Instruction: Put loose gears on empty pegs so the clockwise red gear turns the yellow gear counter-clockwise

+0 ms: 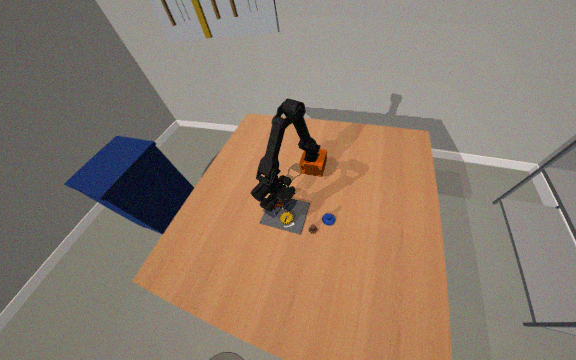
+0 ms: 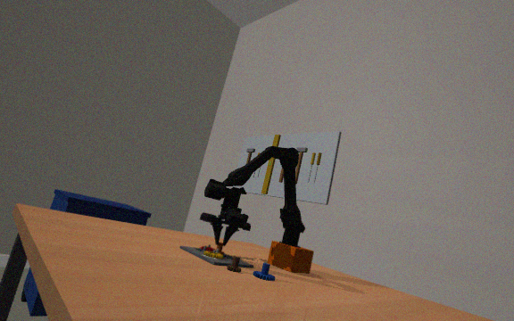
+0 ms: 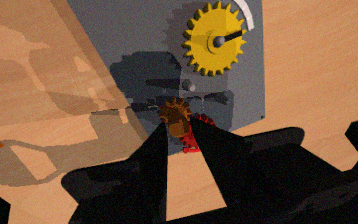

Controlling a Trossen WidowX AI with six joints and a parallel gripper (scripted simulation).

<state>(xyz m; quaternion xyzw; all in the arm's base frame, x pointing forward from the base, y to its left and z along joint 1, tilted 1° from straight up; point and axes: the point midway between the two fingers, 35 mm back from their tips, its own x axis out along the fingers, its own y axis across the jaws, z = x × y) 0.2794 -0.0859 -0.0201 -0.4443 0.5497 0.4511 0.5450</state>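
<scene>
My gripper tip is now 10 mm above the small orange gear. Also, from my gripper tip: yellow gear (60 mm to the left, 60 mm ahead, 20 mm below); small dark brown gear (200 mm to the left, 80 mm ahead, 20 mm below); red gear (40 mm to the right, 20 mm below, 20 mm ahead).
</scene>
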